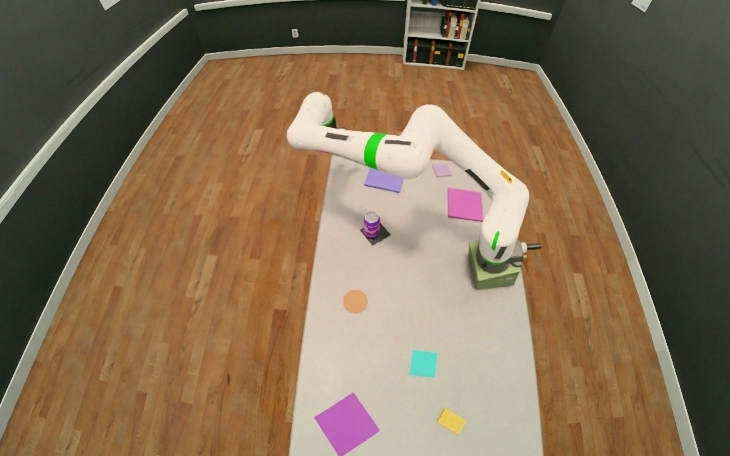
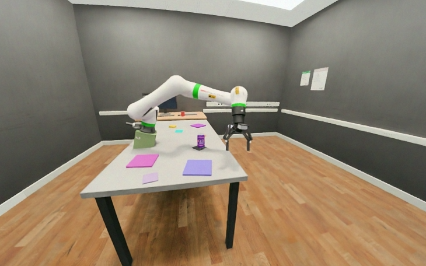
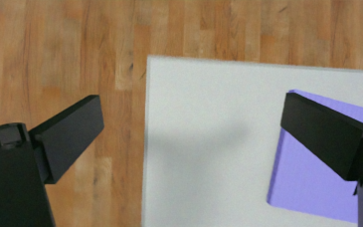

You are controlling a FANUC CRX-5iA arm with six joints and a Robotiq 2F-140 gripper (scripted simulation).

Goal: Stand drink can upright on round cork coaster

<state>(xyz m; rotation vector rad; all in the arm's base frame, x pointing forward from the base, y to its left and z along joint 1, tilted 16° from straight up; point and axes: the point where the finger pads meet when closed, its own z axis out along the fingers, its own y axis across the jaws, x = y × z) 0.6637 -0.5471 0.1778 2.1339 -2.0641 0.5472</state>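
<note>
Right now my hand is 20 cm past the drink can, 39 cm to the right of it and 8 cm above it. The rest, counted from my hand: pink mat (64 cm behind, 20 cm to the left, 14 cm below); lilac square mat (25 cm behind, 5 cm to the left, 14 cm below); dark square coaster (21 cm behind, 38 cm to the left, 14 cm below).
</note>
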